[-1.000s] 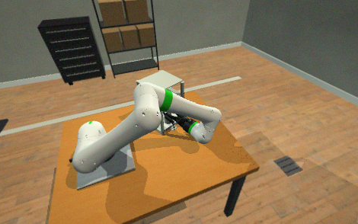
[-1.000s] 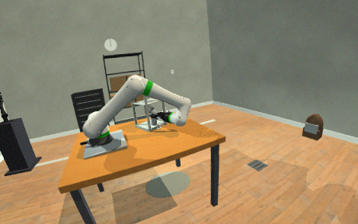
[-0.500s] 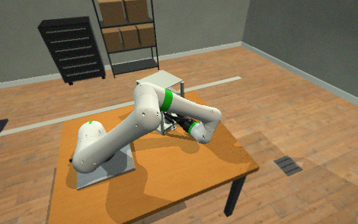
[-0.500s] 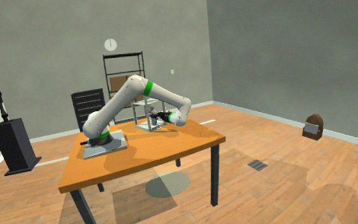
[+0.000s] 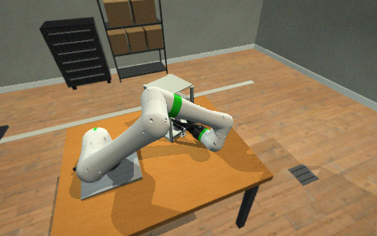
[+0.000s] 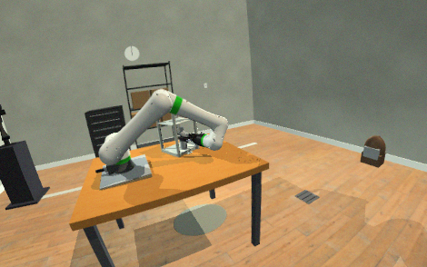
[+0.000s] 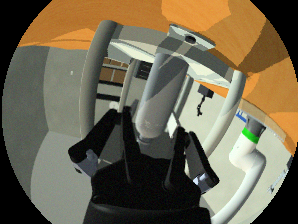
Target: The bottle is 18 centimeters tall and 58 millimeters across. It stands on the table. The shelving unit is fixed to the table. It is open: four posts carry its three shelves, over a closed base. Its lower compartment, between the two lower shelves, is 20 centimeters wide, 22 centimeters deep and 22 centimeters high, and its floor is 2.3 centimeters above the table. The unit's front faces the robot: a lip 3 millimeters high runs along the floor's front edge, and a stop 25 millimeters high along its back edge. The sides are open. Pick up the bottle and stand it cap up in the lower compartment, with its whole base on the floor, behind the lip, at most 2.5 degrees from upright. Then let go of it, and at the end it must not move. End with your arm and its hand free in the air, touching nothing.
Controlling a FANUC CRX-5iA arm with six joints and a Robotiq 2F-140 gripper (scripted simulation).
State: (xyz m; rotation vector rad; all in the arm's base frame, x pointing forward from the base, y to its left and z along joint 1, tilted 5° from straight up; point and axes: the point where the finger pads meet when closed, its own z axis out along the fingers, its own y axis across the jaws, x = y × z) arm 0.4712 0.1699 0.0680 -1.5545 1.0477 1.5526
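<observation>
Right now the pale grey bottle is 1 cm above my hand. Also, from my hand: shelving unit (2 cm behind, 5 cm to the left, 5 cm above).
</observation>
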